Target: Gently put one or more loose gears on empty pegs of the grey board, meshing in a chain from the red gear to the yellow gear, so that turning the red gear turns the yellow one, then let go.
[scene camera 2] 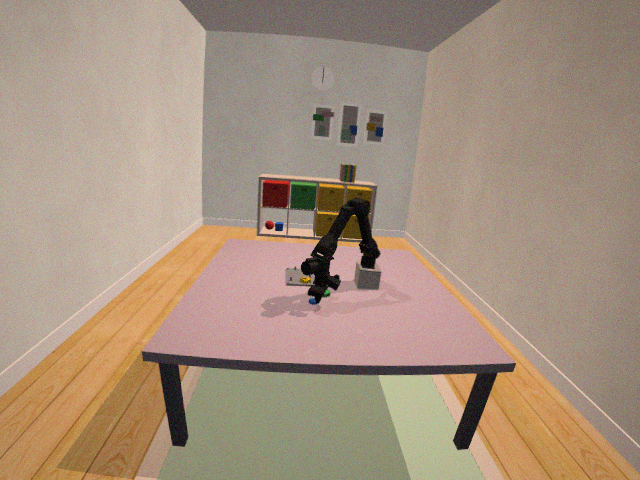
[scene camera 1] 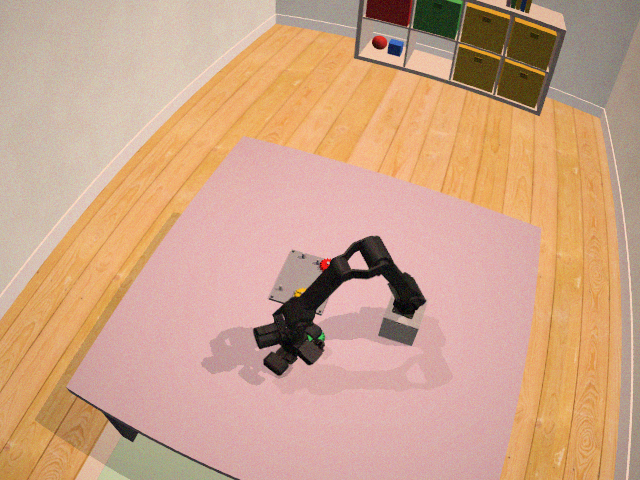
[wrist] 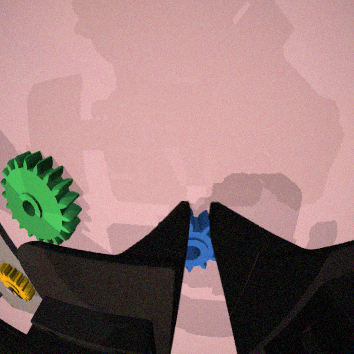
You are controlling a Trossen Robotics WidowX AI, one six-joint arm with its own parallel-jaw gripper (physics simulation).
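Pixels of known places: gripper, fingertip midpoint: [scene camera 2: 318, 302] [scene camera 1: 291, 360] [wrist: 198, 208]; arm's base at its link origin: [scene camera 2: 367, 265] [scene camera 1: 405, 306].
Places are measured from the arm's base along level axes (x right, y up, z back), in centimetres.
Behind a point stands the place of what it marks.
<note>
The grey board [scene camera 1: 292, 273] {x 4.4, y -9.8, z -37.5 cm} [scene camera 2: 295, 282] {x -5.0, y -9.8, z -35.8 cm} lies flat, with the red gear [scene camera 1: 325, 264] {x 11.0, y -8.1, z -29.1 cm} and yellow gear [scene camera 1: 300, 292] {x -2.5, y -7.9, z -31.7 cm} [scene camera 2: 306, 279] {x -3.7, y -8.3, z -30.4 cm} [wrist: 16, 281] {x -4.9, y -8.4, z -29.7 cm} on it. Several bare pegs show, one of them a peg [scene camera 1: 280, 288] {x -3.3, y -8.7, z -38.0 cm} near the left corner. The loose green gear [scene camera 1: 316, 336] [scene camera 2: 326, 292] {x -15.3, y -9.1, z -20.7 cm} [wrist: 37, 200] {x -15.5, y -9.0, z -21.8 cm} lies on the table beside my gripper [scene camera 1: 293, 359] {x -24.6, y -9.8, z -24.5 cm} [scene camera 2: 317, 298] {x -24.6, y -9.8, z -24.5 cm} [wrist: 200, 204] {x -24.6, y -9.8, z -24.5 cm}. The gripper is low at the table, its fingers nearly together on the small blue gear [scene camera 2: 312, 300] {x -24.7, y -8.9, z -27.1 cm} [wrist: 199, 243] {x -24.3, y -8.9, z -26.1 cm}. The left finger hides part of that gear's hub and teeth. The blue gear is hidden in scene camera 1.
The arm reaches over the board's near right side from its grey base block [scene camera 1: 399, 328] {x -5.6, y -3.3, z 0.7 cm} [scene camera 2: 367, 277] {x -5.7, y -4.1, z -0.5 cm}. All stands on the pink table [scene camera 1: 403, 206] {x 50.2, y -10.5, z -14.2 cm} [scene camera 2: 248, 330] {x -49.5, y -10.6, z -50.4 cm}. A shelf unit [scene camera 1: 552, 77] [scene camera 2: 258, 206] stands against the far wall.
</note>
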